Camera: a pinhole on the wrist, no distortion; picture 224 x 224 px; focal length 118.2 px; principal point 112.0 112.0 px. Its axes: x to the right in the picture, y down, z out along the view. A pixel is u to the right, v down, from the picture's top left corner.
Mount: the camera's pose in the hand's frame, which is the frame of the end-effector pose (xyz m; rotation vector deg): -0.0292 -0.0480 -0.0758 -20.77 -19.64 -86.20
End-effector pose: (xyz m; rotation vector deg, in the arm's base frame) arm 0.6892 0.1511 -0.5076 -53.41 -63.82 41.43
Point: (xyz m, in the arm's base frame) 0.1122 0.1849 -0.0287
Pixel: outside the picture
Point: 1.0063 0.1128 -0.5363
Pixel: behind the camera
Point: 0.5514 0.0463 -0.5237
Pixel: 150.9 34.1
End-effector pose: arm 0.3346 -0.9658 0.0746 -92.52 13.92 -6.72
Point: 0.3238 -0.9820 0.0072
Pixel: 26.7 145.1
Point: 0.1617 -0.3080 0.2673
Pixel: 205.9 40.2
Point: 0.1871 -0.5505 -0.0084
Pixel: 131.7 58.7
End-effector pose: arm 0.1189 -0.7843 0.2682 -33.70 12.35 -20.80
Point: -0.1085 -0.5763 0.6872
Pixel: 199.8 10.6
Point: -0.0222 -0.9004 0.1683
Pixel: behind the camera
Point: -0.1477 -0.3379 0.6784
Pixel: 145.1 14.9
